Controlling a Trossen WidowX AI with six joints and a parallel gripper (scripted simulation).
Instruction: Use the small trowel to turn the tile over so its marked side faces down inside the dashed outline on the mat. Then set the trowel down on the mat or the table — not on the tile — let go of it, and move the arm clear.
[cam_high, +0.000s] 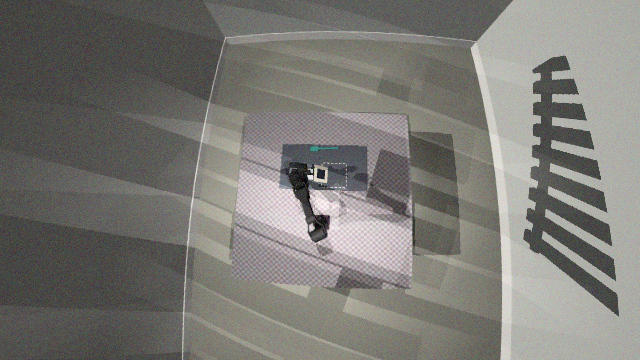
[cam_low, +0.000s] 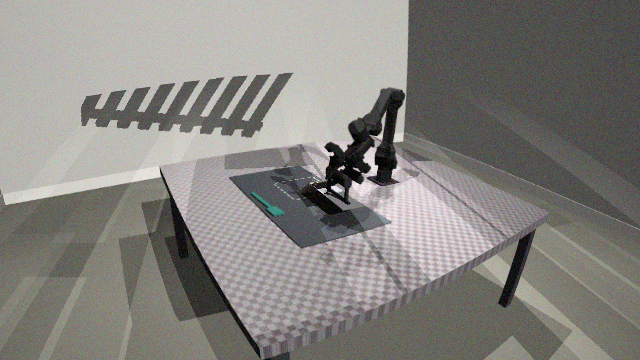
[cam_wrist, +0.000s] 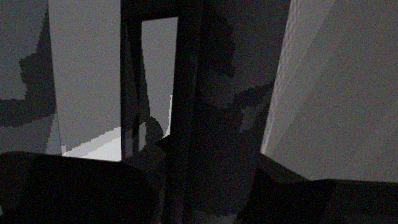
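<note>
My gripper tip is 4 cm past the tile, 10 cm to the left of it and 6 cm above it. Also, from my gripper tip: dark mat (2 cm ahead, 13 cm to the right, 11 cm below); then slim teal tool (16 cm ahead, 13 cm to the right, 9 cm below).
</note>
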